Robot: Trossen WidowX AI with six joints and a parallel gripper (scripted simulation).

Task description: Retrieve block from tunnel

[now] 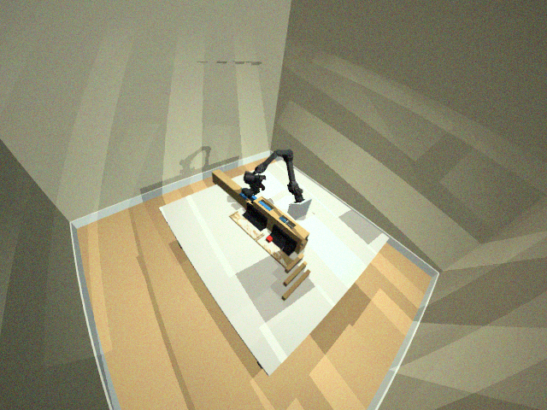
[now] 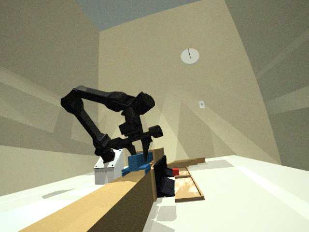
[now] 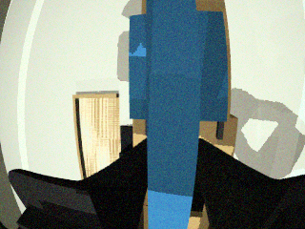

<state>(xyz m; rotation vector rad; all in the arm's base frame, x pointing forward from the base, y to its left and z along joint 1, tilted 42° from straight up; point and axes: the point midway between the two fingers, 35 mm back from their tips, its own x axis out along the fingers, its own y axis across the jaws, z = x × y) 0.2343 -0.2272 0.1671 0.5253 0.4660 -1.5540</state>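
The small red block is 12 cm ahead of my gripper tip, 31 cm to the left of it and 10 cm below it. The rest, counted from my gripper tip: flat wooden tray (17 cm ahead, 25 cm to the left, 13 cm below); then long wooden tunnel (2 cm ahead, 5 cm to the left, 5 cm below).
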